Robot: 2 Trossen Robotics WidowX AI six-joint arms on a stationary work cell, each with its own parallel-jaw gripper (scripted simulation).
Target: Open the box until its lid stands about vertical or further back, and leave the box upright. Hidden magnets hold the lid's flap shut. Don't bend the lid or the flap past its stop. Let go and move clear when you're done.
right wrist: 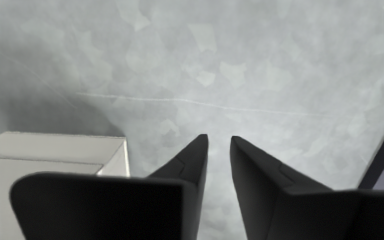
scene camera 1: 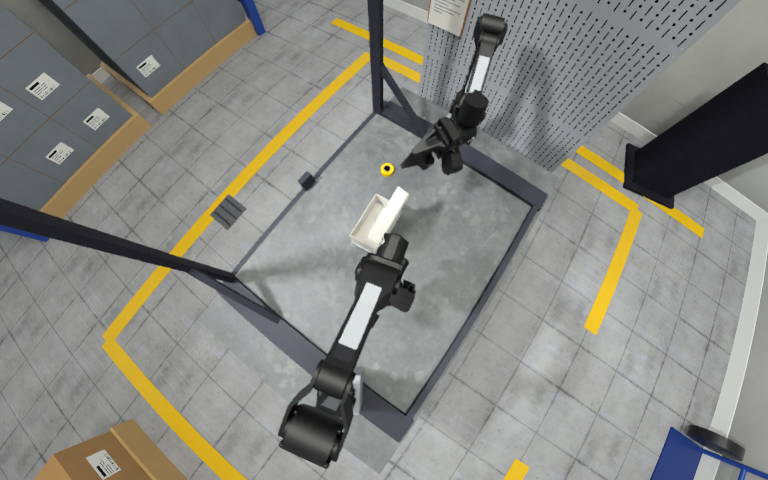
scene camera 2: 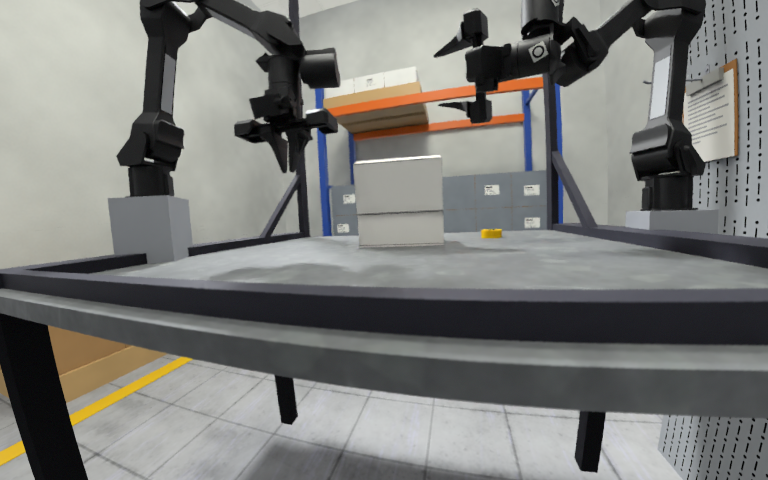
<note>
I see my left gripper, my right gripper and a white box.
My left gripper also shows in scene camera 1. My right gripper is seen too in the right wrist view.
</note>
